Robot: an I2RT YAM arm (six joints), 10 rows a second.
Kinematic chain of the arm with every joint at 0, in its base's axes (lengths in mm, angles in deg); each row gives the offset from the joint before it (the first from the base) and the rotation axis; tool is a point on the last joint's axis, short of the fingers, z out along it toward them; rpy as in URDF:
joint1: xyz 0 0 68 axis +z
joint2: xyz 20 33.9 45.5 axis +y
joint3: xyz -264 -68.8 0 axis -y
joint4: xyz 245 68.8 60 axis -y
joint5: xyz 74 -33.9 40.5 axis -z
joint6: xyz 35.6 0 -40.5 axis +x
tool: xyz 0 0 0 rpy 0 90 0
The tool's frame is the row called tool.
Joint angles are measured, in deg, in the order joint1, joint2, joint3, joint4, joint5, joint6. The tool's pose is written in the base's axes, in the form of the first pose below.
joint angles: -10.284 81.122 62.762 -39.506 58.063 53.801
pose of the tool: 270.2 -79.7 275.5 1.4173 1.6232 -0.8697
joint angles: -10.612 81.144 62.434 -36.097 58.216 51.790
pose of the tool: 273.7 -82.1 276.8 1.4029 1.6017 -0.8590
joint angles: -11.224 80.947 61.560 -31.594 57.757 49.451
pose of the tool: 276.7 -85.6 277.2 1.3904 1.5774 -0.8360
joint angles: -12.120 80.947 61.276 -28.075 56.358 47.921
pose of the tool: 279.6 -90.4 278.9 1.3892 1.5583 -0.7994
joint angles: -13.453 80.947 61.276 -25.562 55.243 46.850
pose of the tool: 280.8 -97.3 281.3 1.3972 1.5349 -0.7768
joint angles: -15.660 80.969 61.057 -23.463 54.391 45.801
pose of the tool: 279.3 -108.4 282.1 1.4171 1.5082 -0.7761
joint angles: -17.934 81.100 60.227 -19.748 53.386 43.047
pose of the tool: 278.3 -120.1 281.1 1.4163 1.4921 -0.7834
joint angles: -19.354 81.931 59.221 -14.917 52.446 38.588
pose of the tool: 281.2 -128.7 277.2 1.3818 1.5034 -0.8007
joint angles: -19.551 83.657 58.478 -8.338 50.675 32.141
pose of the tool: 291.0 -132.6 272.6 1.2993 1.5421 -0.8047
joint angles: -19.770 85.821 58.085 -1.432 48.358 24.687
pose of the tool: 302.3 -136.9 268.3 1.1962 1.5877 -0.8138
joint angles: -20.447 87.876 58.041 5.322 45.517 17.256
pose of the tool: 312.2 -143.5 266.4 1.0899 1.6190 -0.8239
